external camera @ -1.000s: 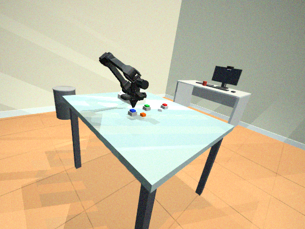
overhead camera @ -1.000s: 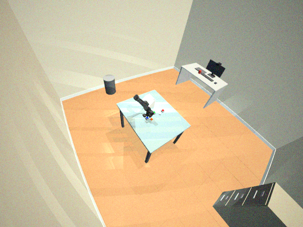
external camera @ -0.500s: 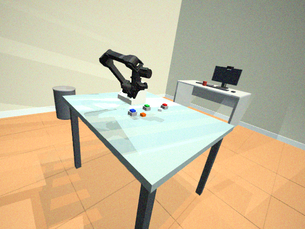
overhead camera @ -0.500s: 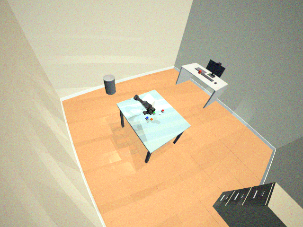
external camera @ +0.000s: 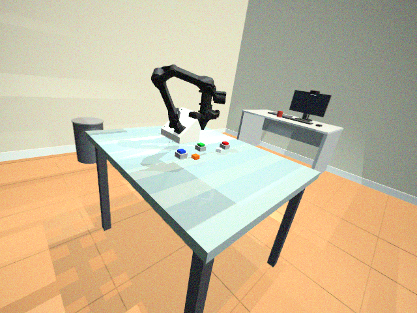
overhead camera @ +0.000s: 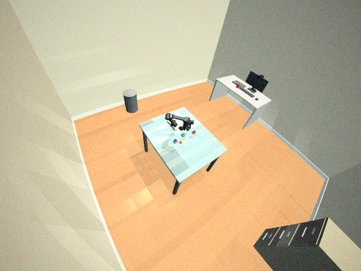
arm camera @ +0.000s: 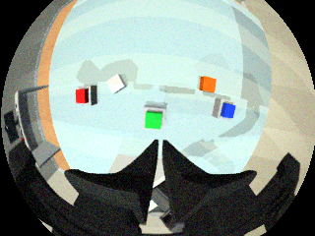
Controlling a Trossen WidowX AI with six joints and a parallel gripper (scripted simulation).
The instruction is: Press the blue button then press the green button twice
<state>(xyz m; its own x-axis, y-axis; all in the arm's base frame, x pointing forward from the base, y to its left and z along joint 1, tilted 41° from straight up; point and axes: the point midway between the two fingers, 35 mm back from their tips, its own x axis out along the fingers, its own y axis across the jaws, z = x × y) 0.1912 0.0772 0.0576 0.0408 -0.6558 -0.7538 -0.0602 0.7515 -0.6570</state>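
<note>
My gripper tip is 10 mm past the green button, 10 mm to the right of it and 100 mm above it. The rest, counted from my gripper tip: white block: 60 mm ahead, 100 mm to the left, 120 mm below; orange block: 80 mm ahead, 100 mm to the right, 120 mm below; blue button: 40 mm ahead, 160 mm to the right, 100 mm below.
</note>
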